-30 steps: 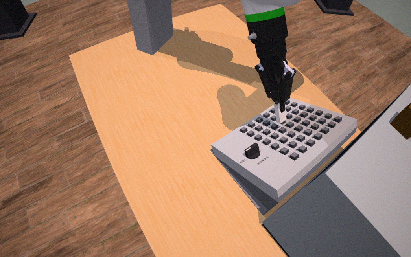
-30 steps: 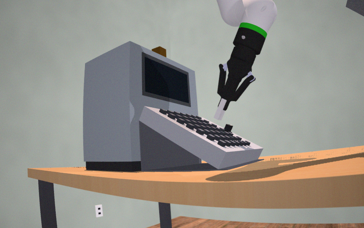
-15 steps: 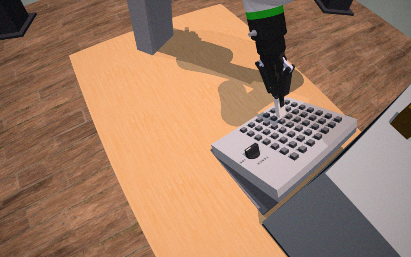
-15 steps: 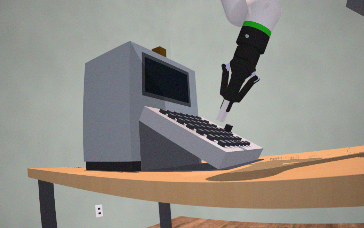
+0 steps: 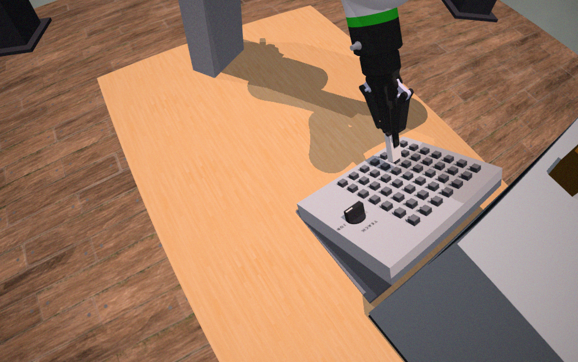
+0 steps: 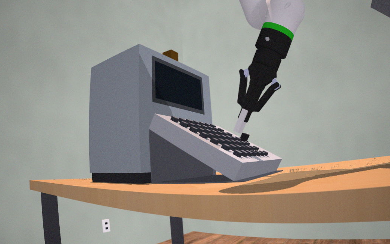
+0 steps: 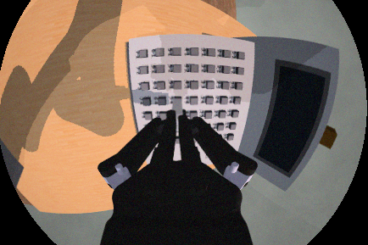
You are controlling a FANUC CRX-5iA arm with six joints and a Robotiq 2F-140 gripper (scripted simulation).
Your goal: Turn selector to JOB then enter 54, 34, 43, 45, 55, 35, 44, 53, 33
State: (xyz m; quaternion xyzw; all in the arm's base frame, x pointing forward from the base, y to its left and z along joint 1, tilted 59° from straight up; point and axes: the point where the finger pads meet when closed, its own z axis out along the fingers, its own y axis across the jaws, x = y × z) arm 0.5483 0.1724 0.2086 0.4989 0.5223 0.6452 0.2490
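The key is 60 mm to the left of my hand, 40 mm below it and 40 mm ahead of it. The rest, counted from my hand: black selector knob: 140 mm ahead, 110 mm to the right, 30 mm below; grey keypad panel: 100 mm ahead, 70 mm below.
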